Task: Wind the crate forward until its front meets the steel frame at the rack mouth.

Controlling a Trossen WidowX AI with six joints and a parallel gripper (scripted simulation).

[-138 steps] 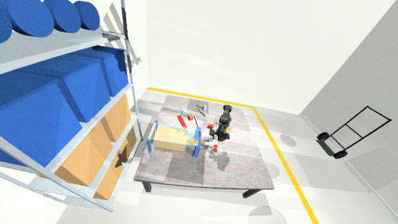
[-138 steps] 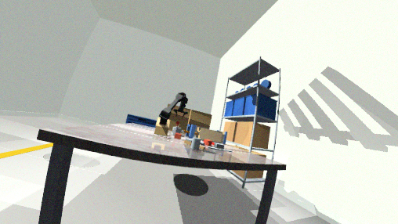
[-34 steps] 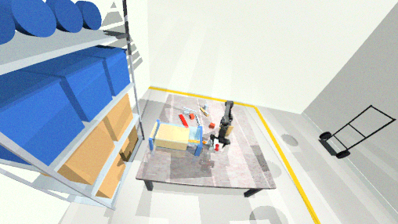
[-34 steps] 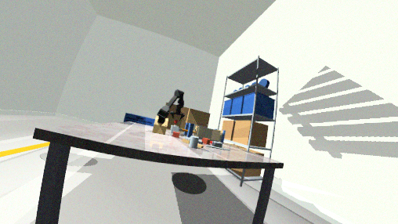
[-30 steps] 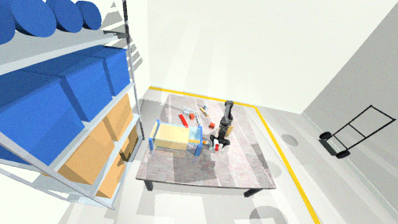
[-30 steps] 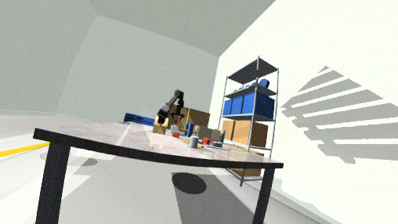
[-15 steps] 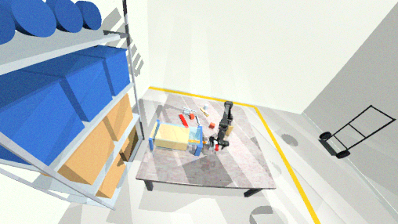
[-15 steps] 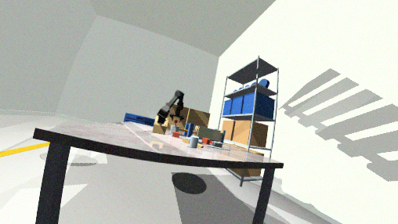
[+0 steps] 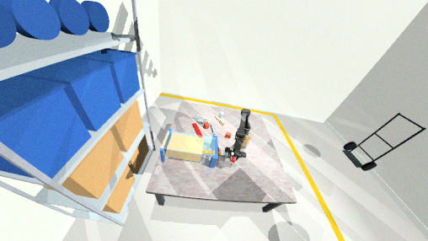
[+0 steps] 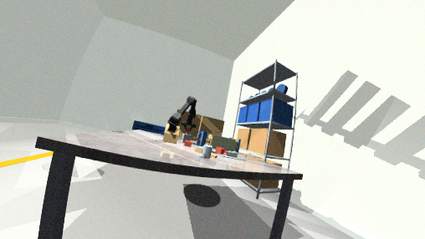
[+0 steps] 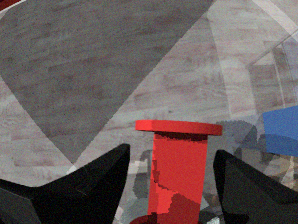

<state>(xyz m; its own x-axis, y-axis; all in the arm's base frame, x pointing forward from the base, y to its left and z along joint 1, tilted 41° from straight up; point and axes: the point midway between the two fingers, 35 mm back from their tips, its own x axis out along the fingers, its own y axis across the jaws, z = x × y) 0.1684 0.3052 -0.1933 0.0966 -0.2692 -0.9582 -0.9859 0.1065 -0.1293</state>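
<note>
The winch lies 12 cm to the right of my gripper tip, 10 cm below it and 2 cm behind it. From my gripper tip the other things lie so: red bar (42 cm to the right, 37 cm ahead, 13 cm below).
</note>
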